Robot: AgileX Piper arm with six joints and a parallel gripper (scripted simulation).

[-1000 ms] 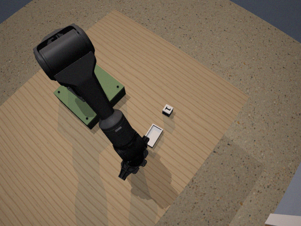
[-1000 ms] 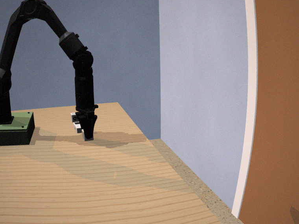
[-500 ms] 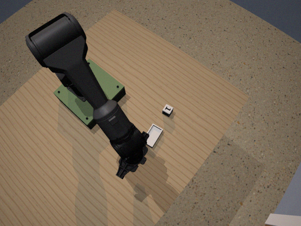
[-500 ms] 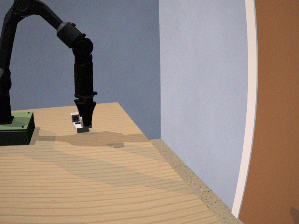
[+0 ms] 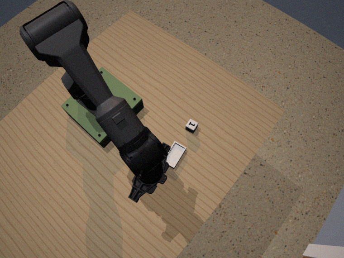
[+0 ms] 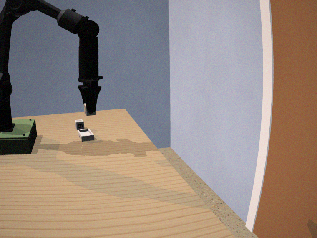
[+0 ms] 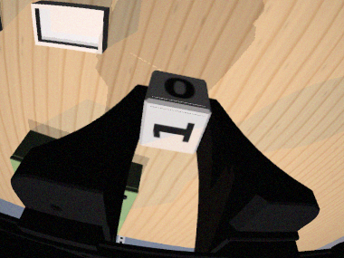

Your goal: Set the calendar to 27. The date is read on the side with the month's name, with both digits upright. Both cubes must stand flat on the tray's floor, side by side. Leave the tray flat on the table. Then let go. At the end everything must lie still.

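My gripper is now 11 cm to the right of the white tray, 11 cm above it and 1 cm past it.
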